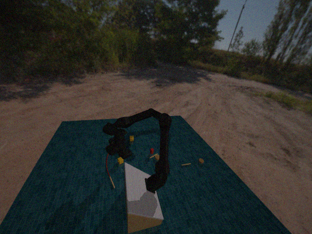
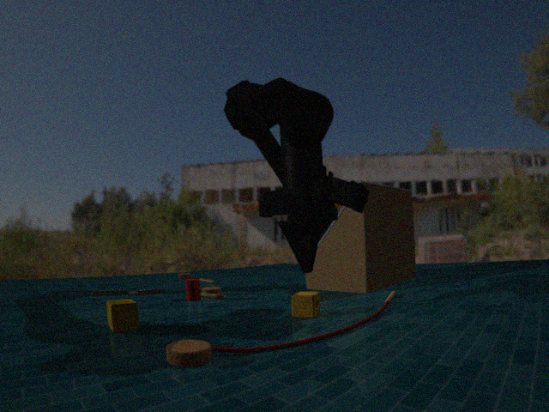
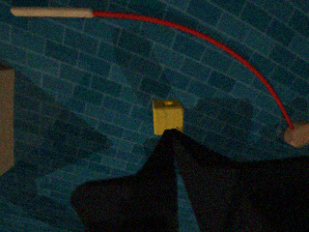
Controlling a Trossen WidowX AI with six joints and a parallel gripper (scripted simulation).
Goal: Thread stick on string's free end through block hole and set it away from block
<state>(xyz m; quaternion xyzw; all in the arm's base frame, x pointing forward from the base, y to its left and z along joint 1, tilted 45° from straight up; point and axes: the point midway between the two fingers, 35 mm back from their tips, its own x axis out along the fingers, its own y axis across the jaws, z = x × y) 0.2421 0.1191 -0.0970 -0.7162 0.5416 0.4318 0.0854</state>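
Now: gripper tip 130 mm past the thin wooden stick, 50 mm to the right of it and 60 mm above it. Also, from my gripper tip: red cylinder 70 mm ahead, 230 mm to the right, 40 mm below.
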